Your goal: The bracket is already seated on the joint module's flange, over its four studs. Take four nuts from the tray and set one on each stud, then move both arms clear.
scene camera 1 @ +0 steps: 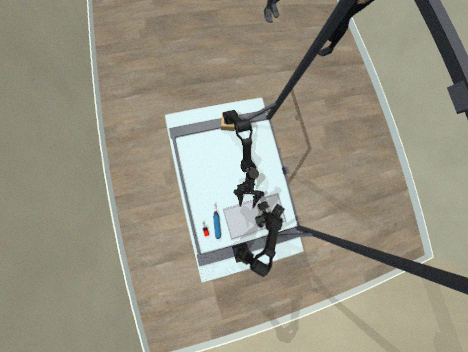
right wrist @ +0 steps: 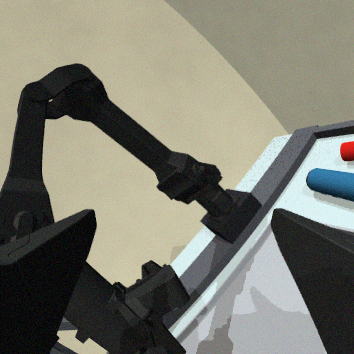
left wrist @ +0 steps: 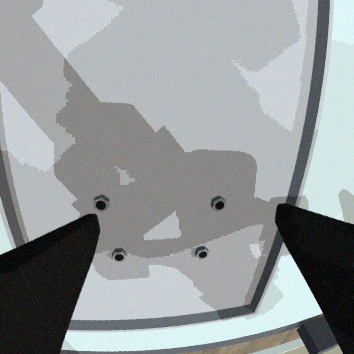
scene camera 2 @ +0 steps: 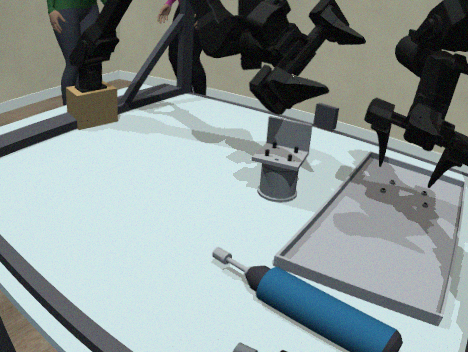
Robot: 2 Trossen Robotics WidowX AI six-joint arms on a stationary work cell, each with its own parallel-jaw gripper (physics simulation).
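Places are measured from the left arm's base along level axes (x ahead, y left, z up), in centimetres.
Pixels of known places: left gripper, between the fingertips: (scene camera 1: 263,212) (left wrist: 188,218) (scene camera 2: 404,176); right gripper, between the fingertips: (scene camera 1: 246,207) (right wrist: 184,218) (scene camera 2: 346,63); left arm's base, origin of its link: (scene camera 1: 241,253) (right wrist: 222,207); right arm's base, origin of its link: (scene camera 1: 228,119) (scene camera 2: 90,87).
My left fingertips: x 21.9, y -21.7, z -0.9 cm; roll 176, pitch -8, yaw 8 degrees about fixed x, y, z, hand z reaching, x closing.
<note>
Ahead of a thing's pixels: the offset from my left fingertips to its top centre. "spot": to the spot under its first point.
The grey bracket (scene camera 2: 289,134) sits on the round joint module @(dx +18.3, dy +9.9, dz +2.3 cm) (scene camera 2: 278,181), with bare dark studs @(dx +16.2, dy +11.3, dz +2.3 cm) (scene camera 2: 289,158) standing up through its plate. Several small nuts @(dx -3.8, dy -6.1, dz -4.2 cm) (scene camera 2: 424,193) @(dx +3.4, dy -1.6, dz -4.2 cm) (left wrist: 218,203) lie apart in the grey tray @(dx -1.1, dy +5.3, dz -3.5 cm) (scene camera 2: 357,289) (left wrist: 320,65), near its far end in scene camera 2. My left gripper (scene camera 2: 406,175) (left wrist: 188,218) is open and empty, pointing down above the nuts; in the left wrist view they show between and below the fingertips. My right gripper (scene camera 2: 346,65) (right wrist: 184,218) is open and empty, held high above and beyond the bracket. The arms hide the bracket in scene camera 1.
A blue driver @(spot: dx -0.5, dy +32.8, dz -1.1 cm) (scene camera 1: 217,226) (scene camera 2: 325,312) (right wrist: 332,184) lies beside the tray, and a red-handled tool @(dx -0.2, dy +41.3, dz -1.7 cm) (scene camera 1: 206,232) lies past it. A tan block @(dx +69.2, dy +7.5, dz +2.9 cm) (scene camera 2: 95,107) is under the right arm's base. A small dark block @(dx +24.8, dy -24.9, dz +0.6 cm) (scene camera 2: 326,116) stands at the table edge behind the bracket.
</note>
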